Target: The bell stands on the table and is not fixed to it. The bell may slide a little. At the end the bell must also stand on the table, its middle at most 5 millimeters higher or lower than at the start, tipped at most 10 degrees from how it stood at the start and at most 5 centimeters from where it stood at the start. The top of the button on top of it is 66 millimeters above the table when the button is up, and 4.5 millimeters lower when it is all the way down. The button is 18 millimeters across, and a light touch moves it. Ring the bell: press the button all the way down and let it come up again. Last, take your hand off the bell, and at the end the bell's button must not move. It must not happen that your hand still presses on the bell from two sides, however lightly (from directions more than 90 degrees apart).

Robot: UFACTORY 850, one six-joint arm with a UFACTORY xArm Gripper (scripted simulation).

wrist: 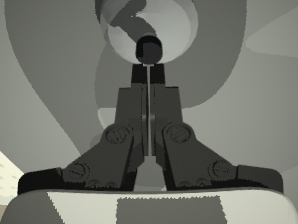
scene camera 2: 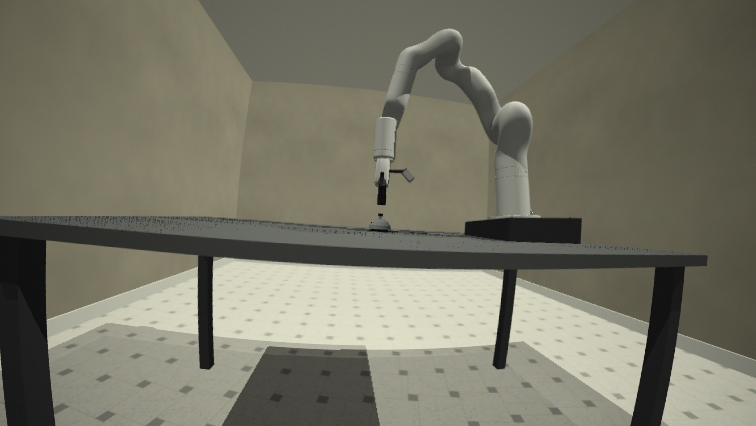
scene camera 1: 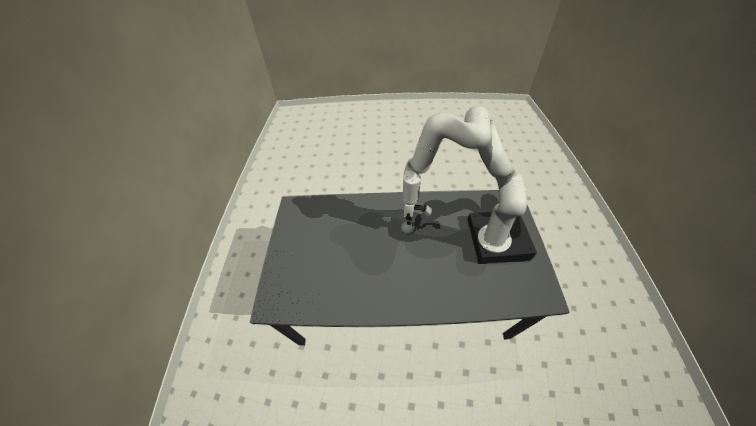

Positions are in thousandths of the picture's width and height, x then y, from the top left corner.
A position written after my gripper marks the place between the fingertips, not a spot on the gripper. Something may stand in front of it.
Note:
In view: my gripper (scene camera 2: 505, 480).
My gripper is seen too in the wrist view (wrist: 502, 377).

